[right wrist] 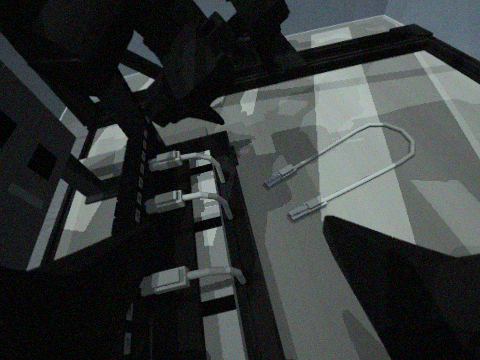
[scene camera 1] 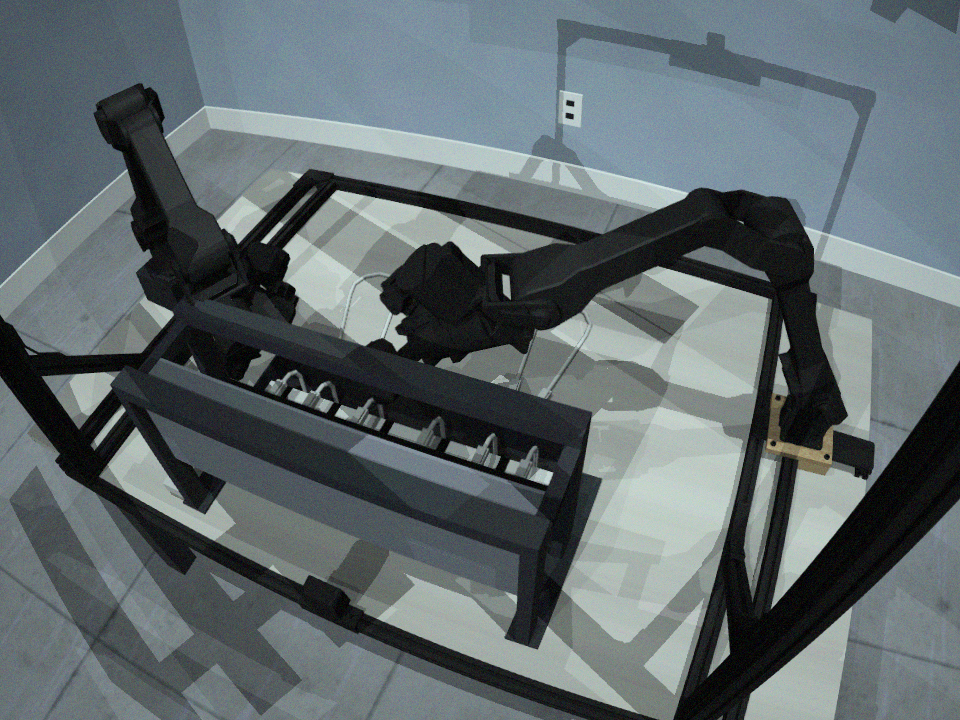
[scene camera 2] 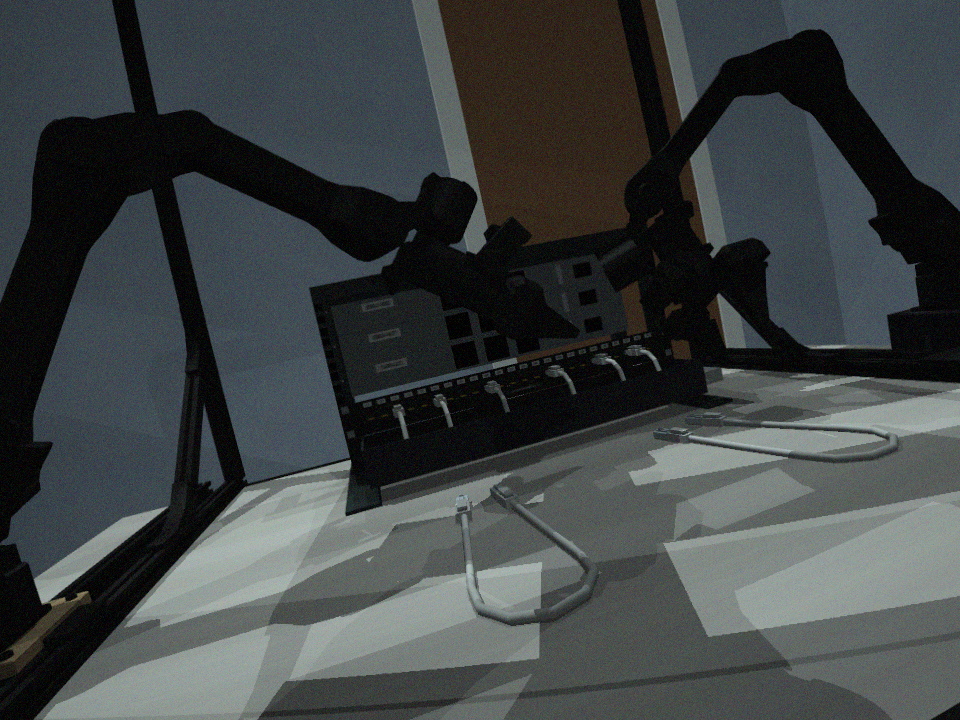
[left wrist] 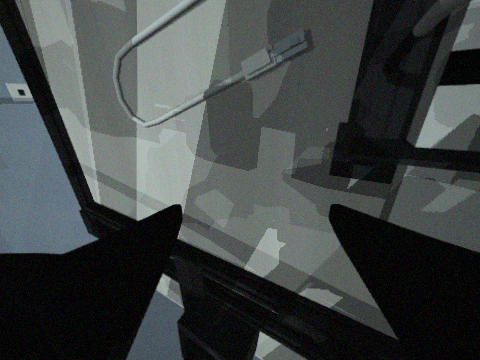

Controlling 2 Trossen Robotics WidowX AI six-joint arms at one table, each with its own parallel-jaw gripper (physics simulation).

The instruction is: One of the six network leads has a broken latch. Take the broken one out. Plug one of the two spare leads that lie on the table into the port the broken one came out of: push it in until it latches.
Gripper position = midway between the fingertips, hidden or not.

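Note:
Scene camera 2 gives me my left gripper (scene camera 2: 745,348) along with my right gripper (scene camera 2: 566,327). In scene camera 1 I see my left gripper (scene camera 1: 269,325) and my right gripper (scene camera 1: 374,349) as well. The left wrist view has a support leg (left wrist: 379,172) in it, plus my left gripper (left wrist: 255,211). And in the right wrist view there's my right gripper (right wrist: 241,225), with my left gripper (right wrist: 248,103) showing there too.

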